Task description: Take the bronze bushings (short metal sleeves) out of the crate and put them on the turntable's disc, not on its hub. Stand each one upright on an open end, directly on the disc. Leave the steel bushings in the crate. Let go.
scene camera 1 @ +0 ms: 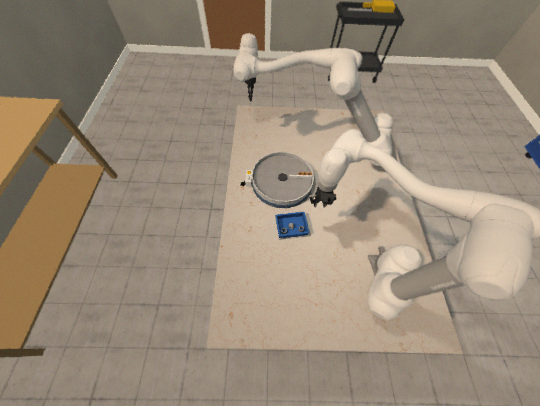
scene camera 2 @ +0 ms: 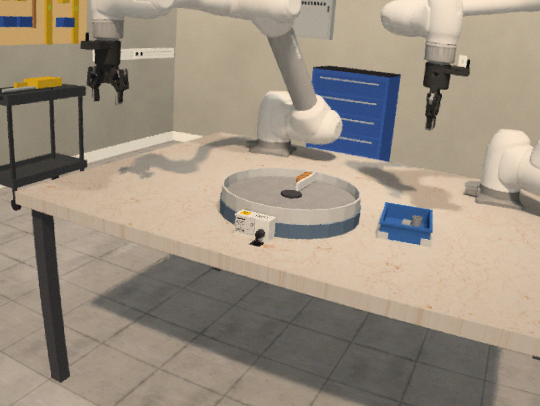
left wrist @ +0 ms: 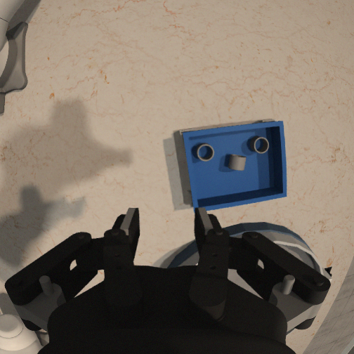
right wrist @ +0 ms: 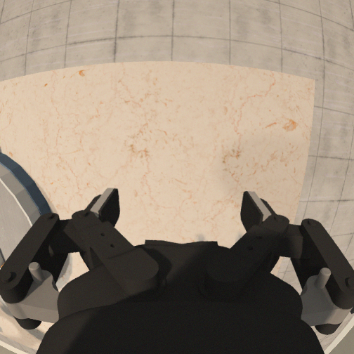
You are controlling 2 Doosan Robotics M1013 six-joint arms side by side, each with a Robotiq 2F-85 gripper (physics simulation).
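Bronze bushings [scene camera 1: 305, 174] [scene camera 2: 303, 176] sit in a close row on the turntable's grey disc [scene camera 1: 280, 192] [scene camera 2: 255, 192], along a white bar and off the dark hub [scene camera 1: 283, 177] [scene camera 2: 291, 194]. The bar partly hides them in scene camera 2; their exact pose is unclear. The blue crate [scene camera 1: 278, 227] [scene camera 2: 405, 235] [left wrist: 215, 185] holds three grey steel bushings: two upright at its sides and one lying [left wrist: 238, 162] between them. No bronze bushing shows in it. My left gripper [scene camera 1: 322, 204] [scene camera 2: 430, 127] [left wrist: 166, 219] is open and empty, high beside turntable and crate. My right gripper [scene camera 1: 250, 99] [scene camera 2: 107, 100] [right wrist: 180, 202] is open and empty, high and far from the crate.
The white bar [scene camera 1: 297, 176] [scene camera 2: 306, 182] runs outward from near the hub. The turntable has a raised rim [scene camera 2: 300, 213] [right wrist: 22, 185]. A white box [scene camera 1: 249, 179] [scene camera 2: 255, 224] and a small black part [scene camera 2: 258, 237] stand beside it. Both arms' bases stand on the table.
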